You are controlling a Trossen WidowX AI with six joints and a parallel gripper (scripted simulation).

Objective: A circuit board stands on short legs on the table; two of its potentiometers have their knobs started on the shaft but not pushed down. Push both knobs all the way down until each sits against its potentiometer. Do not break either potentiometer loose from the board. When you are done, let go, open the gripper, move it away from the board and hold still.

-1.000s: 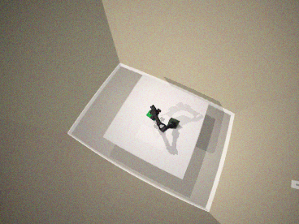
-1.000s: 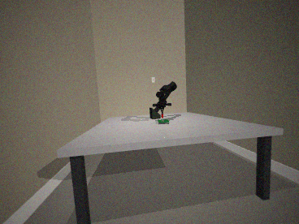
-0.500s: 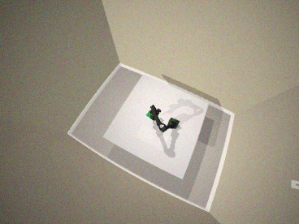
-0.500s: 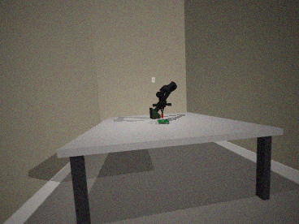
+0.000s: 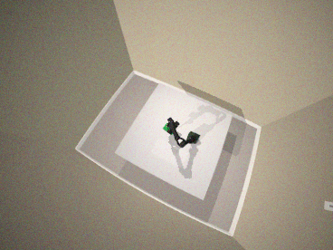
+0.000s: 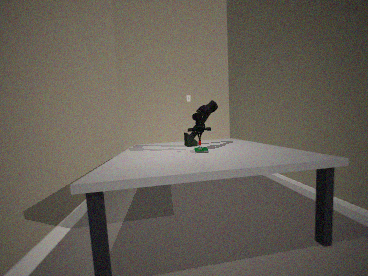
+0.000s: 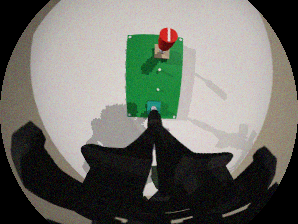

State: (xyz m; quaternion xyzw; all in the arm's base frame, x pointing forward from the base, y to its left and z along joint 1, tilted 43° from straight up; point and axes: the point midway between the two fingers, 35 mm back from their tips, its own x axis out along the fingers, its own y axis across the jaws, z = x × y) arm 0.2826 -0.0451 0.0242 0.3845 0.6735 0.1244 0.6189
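Now: gripper tip 9 cm short of the red knob, 4 cm to the left of it and 1 cm above it. From my gripper tip the other things lie so: potentiometer (9 cm ahead, 4 cm to the right, 3 cm below).
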